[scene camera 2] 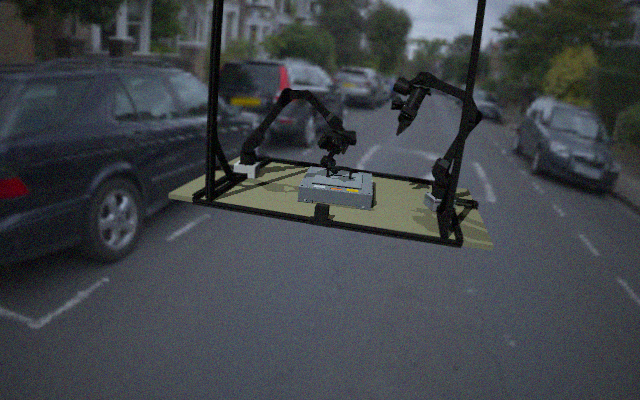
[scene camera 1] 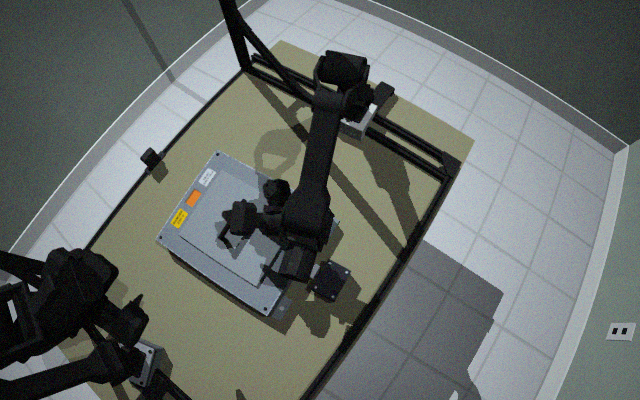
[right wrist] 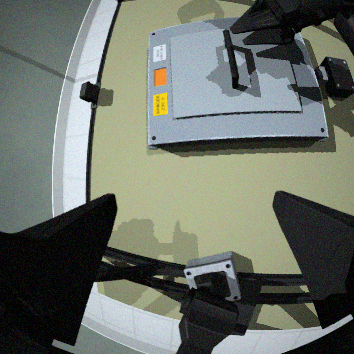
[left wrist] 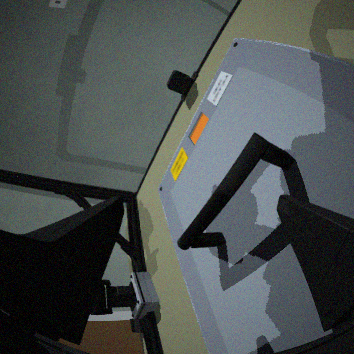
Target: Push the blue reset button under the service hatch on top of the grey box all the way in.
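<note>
The grey box (scene camera 1: 250, 301) (scene camera 2: 335, 196) (left wrist: 234, 56) (right wrist: 250, 128) lies on the table. Its service hatch (left wrist: 250, 95) (right wrist: 200, 75) looks closed, with a black handle (left wrist: 220, 192) (right wrist: 231, 59) standing up from it. The blue button does not show in any view. My left gripper (scene camera 2: 328, 171) (left wrist: 203, 204) (right wrist: 237, 37) is open and empty, low over the hatch beside one end of the handle. The left arm hides its fingers and part of the hatch in scene camera 1. My right gripper (scene camera 1: 137, 303) (scene camera 2: 398, 133) (right wrist: 197, 200) is open and empty, raised well away from the box.
A small black unit (scene camera 1: 331, 281) (right wrist: 339, 77) stands close beside the box, opposite its labelled side. A black block (scene camera 1: 150, 158) (scene camera 2: 321, 212) (left wrist: 180, 81) (right wrist: 90, 92) sits on the table-edge rail. Upright frame posts (scene camera 2: 214, 100) (scene camera 2: 475, 65) stand at the table's ends.
</note>
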